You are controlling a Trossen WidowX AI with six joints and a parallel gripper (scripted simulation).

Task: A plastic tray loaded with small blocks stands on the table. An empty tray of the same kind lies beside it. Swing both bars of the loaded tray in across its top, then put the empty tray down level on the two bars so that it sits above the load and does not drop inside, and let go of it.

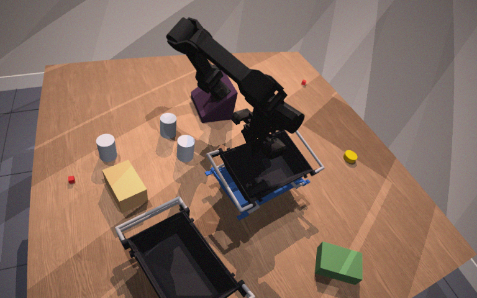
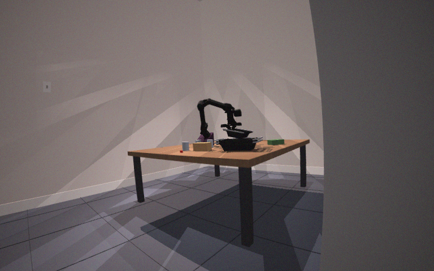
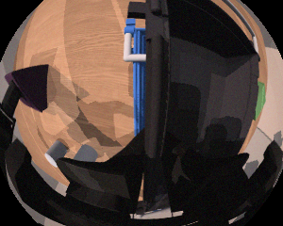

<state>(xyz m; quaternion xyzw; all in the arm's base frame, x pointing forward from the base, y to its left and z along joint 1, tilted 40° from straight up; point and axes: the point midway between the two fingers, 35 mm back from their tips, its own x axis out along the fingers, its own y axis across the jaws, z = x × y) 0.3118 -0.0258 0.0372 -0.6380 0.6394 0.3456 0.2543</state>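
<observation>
The black tray is 70 mm ahead of my gripper tip, 20 mm above it and 10 mm to the left of it. From my gripper tip the other things lie so: yellow disc: 420 mm to the left, 90 mm below, 70 mm ahead; then tan box: 370 mm to the right, 70 mm below, 60 mm behind; then green block: 380 mm ahead, 80 mm to the left, 80 mm below.
</observation>
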